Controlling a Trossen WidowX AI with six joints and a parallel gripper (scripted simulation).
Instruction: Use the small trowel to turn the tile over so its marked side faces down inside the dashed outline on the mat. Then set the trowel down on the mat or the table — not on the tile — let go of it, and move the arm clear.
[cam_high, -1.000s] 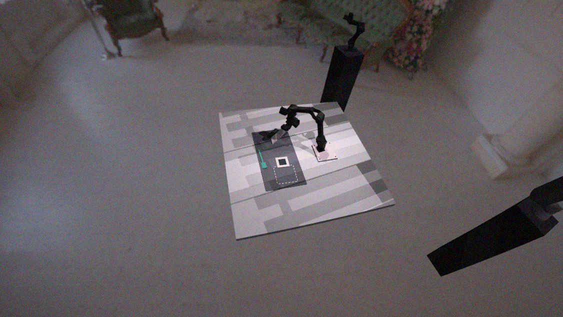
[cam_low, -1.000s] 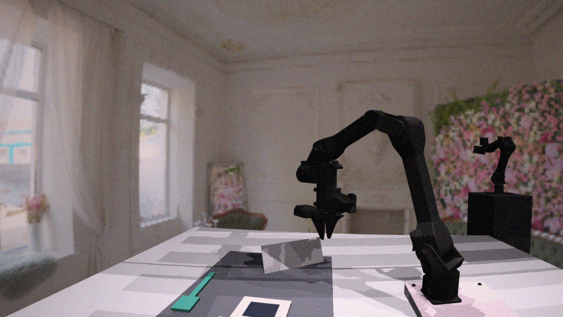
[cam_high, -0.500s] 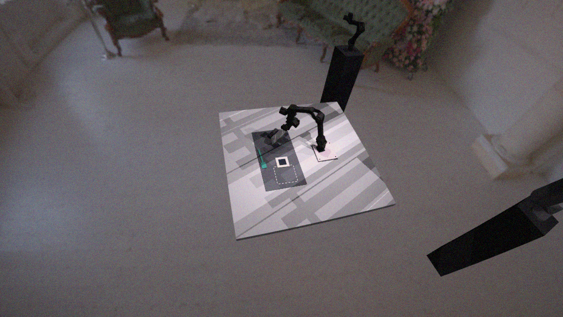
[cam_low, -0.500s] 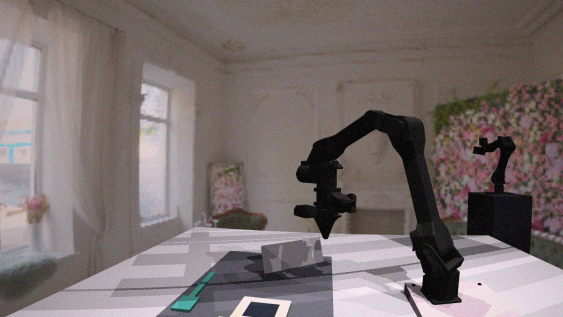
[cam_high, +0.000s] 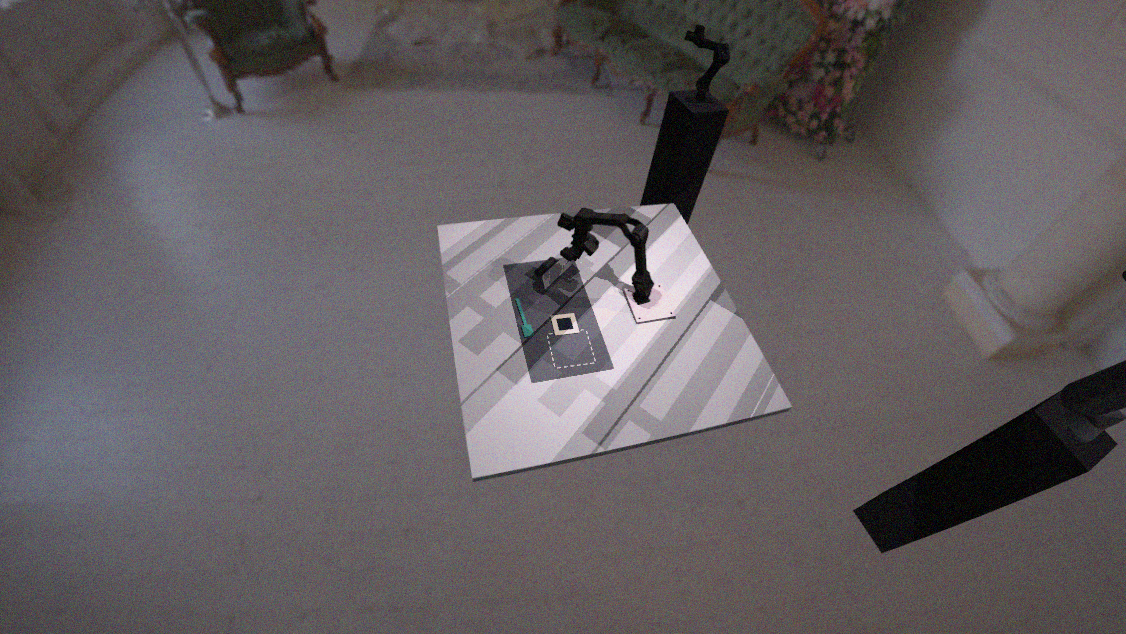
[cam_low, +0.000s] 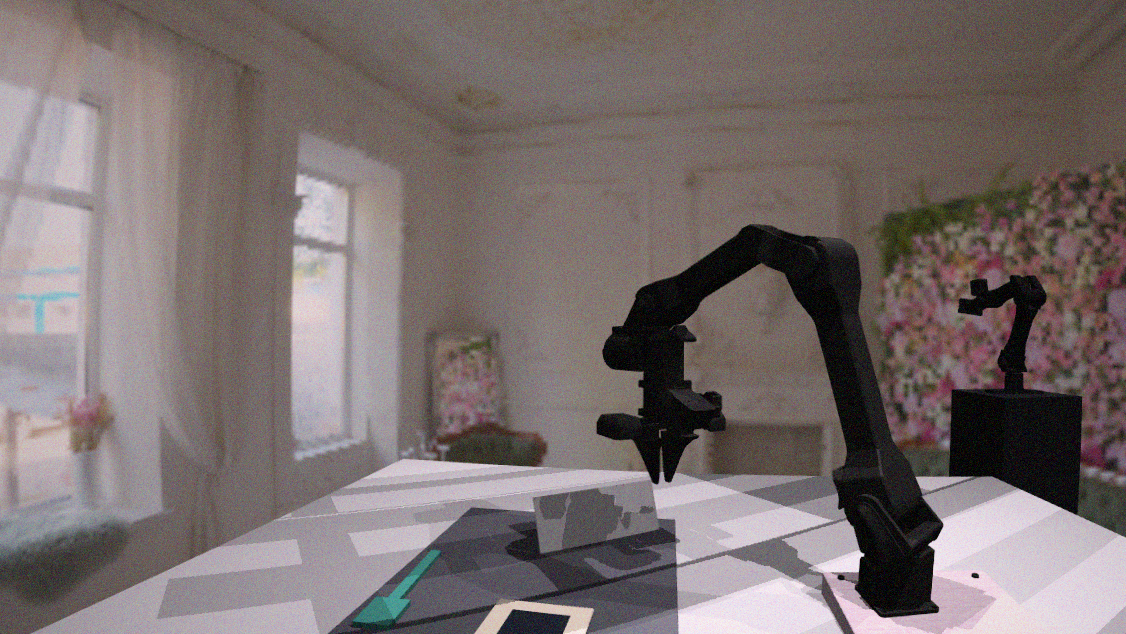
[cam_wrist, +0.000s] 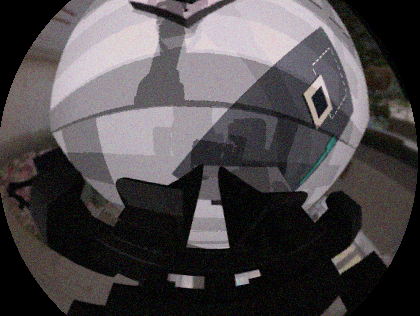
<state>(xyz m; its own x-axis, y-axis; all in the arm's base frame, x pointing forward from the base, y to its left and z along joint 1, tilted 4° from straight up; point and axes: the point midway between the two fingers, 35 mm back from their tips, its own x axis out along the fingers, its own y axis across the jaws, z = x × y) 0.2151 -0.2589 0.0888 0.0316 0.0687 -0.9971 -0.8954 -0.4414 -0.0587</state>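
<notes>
My gripper tip is now 90 mm short of the trowel, 60 mm above it and 50 mm to the left of it. Round my gripper tip: teal flat tool: 320 mm ahead, 200 mm to the left, 80 mm below; then tile: 270 mm to the left, 160 mm ahead, 80 mm below; then dark mat: 200 mm to the left, 180 mm ahead, 110 mm below.
</notes>
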